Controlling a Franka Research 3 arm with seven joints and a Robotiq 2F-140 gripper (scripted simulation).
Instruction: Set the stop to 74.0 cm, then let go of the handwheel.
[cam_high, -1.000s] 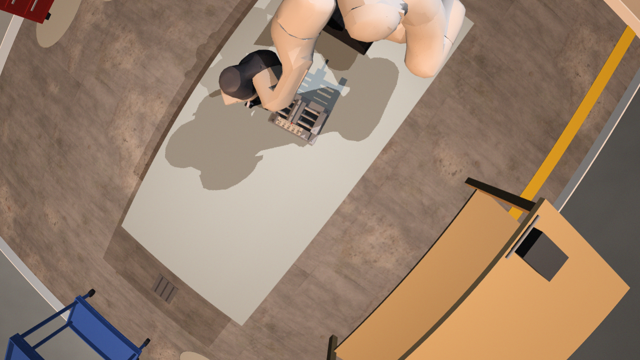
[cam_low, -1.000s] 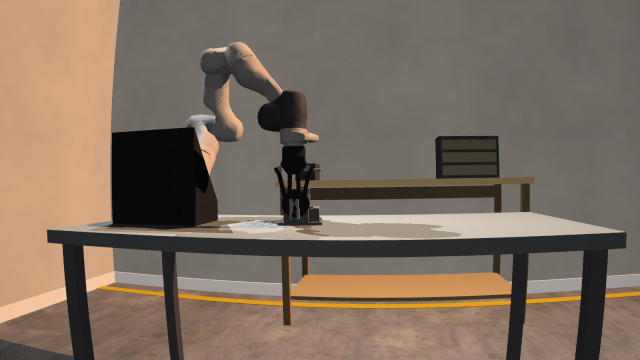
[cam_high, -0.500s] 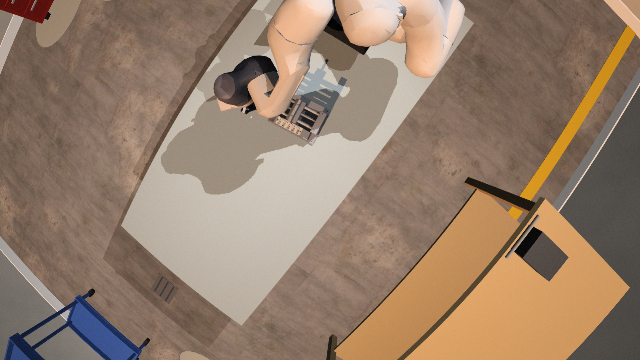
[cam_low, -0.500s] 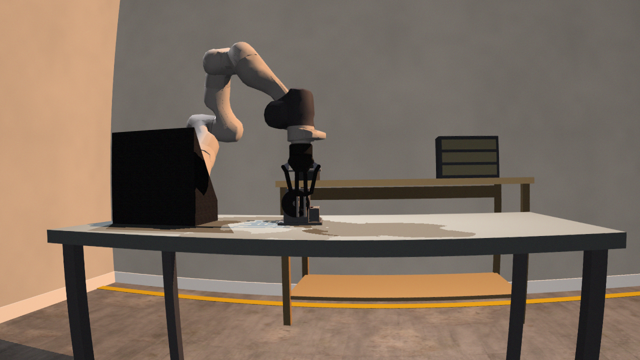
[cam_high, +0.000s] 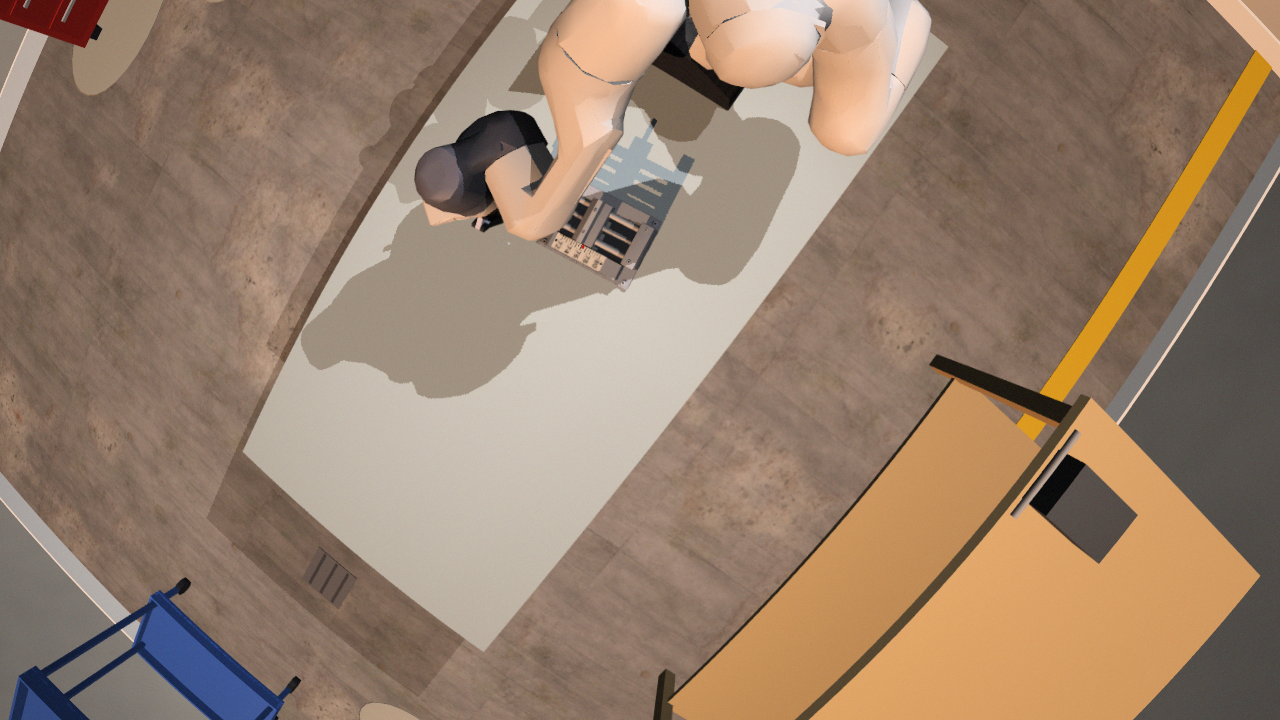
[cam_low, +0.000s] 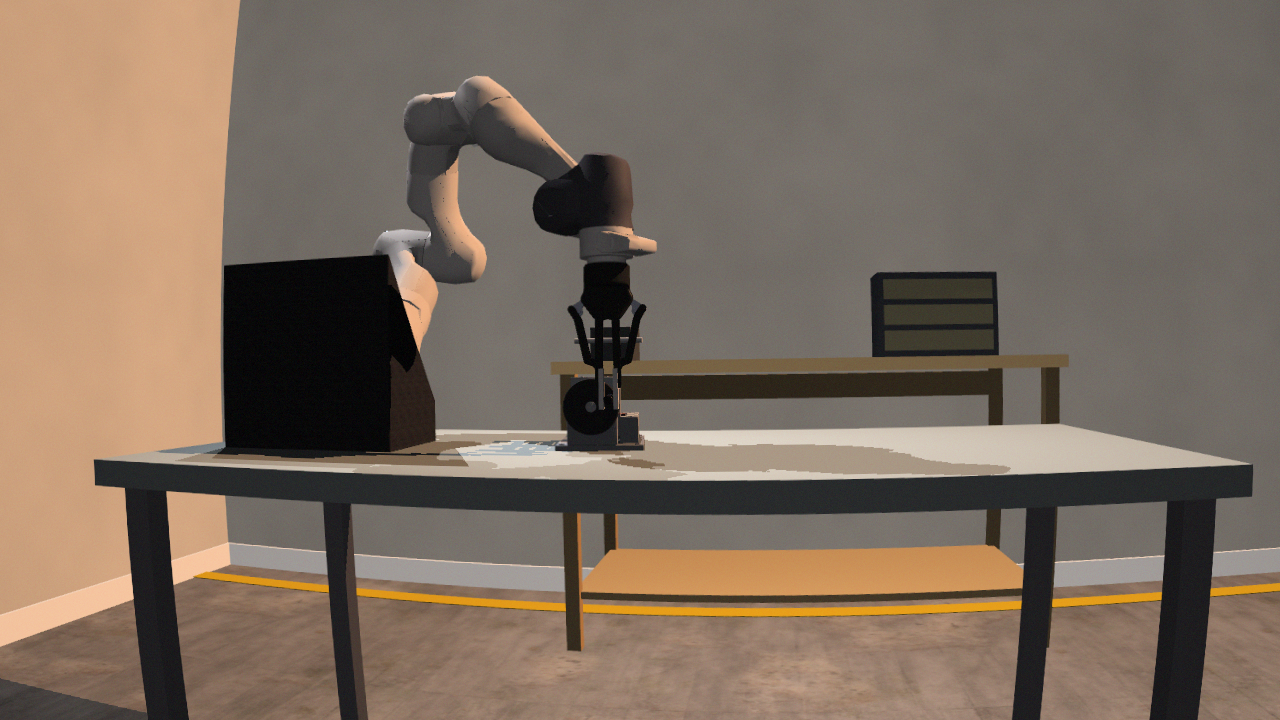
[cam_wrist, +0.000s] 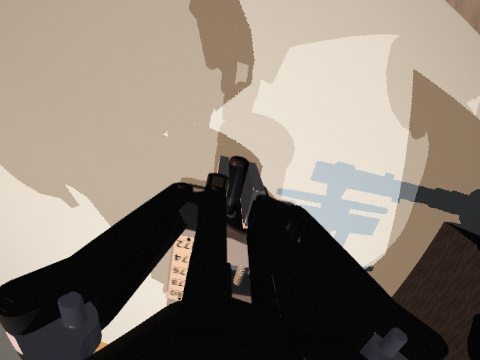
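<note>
Right now my hand is 1 cm past the black handwheel, 2 cm to the right of it and 2 cm above it.
</note>
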